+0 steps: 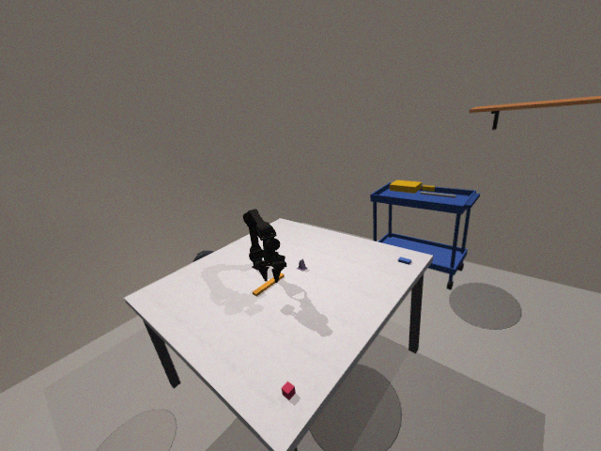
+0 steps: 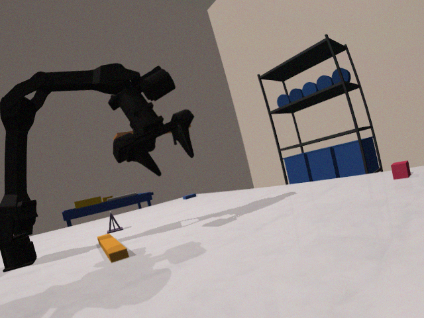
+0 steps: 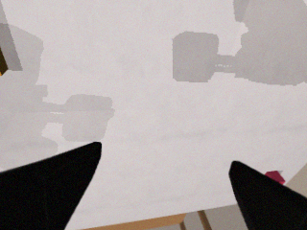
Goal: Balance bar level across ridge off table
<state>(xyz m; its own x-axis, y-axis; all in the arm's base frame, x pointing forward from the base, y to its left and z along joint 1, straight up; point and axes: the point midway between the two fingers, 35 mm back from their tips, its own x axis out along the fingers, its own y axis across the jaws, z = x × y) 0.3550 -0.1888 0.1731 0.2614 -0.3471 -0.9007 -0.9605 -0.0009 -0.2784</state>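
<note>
My gripper tip is now 16 cm past the orange bar, 13 cm above it and 10 cm to the right of it. Round my gripper tip: blue block (70 cm to the left, 38 cm ahead, 13 cm below); then red cube (38 cm ahead, 30 cm to the right, 13 cm below).
</note>
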